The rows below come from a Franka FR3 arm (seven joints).
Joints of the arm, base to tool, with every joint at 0 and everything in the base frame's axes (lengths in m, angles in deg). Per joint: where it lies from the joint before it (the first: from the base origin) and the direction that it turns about. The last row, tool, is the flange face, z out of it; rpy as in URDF.
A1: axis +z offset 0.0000 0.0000 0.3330
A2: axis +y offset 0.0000 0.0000 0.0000
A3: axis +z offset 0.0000 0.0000 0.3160
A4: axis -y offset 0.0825 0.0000 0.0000
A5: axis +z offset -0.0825 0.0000 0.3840
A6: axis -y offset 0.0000 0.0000 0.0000
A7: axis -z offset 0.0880 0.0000 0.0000
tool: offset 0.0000 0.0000 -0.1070 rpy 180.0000 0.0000 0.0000
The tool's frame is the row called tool.
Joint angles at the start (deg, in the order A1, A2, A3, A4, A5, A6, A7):
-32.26 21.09 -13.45 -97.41 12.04 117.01 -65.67
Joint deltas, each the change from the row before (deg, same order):
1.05 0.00 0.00 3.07 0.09 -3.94 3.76
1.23 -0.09 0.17 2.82 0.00 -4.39 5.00
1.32 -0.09 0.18 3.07 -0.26 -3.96 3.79
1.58 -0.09 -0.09 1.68 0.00 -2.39 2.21
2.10 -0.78 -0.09 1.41 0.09 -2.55 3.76
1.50 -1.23 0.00 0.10 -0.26 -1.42 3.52
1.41 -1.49 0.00 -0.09 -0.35 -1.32 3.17
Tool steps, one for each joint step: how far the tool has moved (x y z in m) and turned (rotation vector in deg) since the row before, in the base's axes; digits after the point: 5 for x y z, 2 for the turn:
0.01315 0.00882 0.01909 1.14 0.61 -2.06
0.01319 0.01387 0.01756 1.58 1.30 -2.85
0.01356 0.01450 0.02040 0.76 0.99 -1.48
0.01140 0.01525 0.01155 0.54 0.67 -0.28
0.01186 0.02192 0.01697 0.56 0.60 -1.31
0.00470 0.01699 0.01265 0.16 0.58 -1.73
0.00238 0.01636 0.01396 0.02 0.42 -1.49

